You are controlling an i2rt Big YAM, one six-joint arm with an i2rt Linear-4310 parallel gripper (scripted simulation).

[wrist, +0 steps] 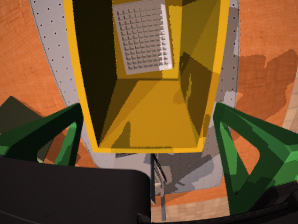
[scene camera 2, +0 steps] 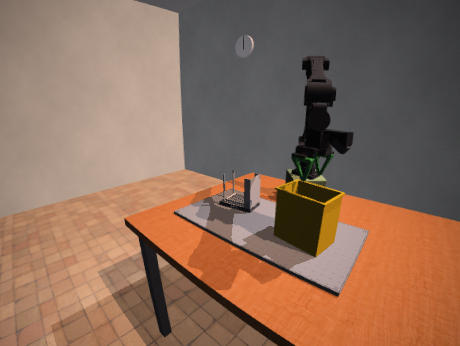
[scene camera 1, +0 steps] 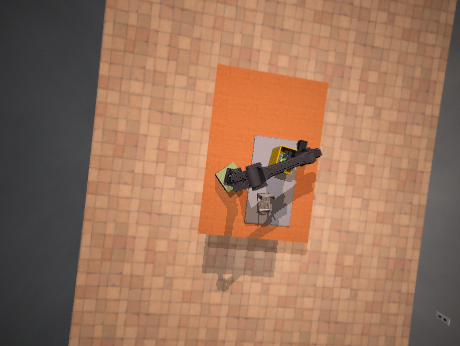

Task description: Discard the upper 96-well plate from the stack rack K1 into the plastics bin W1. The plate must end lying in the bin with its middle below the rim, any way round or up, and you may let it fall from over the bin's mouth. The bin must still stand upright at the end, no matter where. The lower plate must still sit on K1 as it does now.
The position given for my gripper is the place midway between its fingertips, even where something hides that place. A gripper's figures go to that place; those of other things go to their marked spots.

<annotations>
My gripper (wrist: pixel 148 109): 13 cm from the lens. A yellow plastics bin W1 (wrist: pixel 168 111) is 27 cm from the lens.
</annotations>
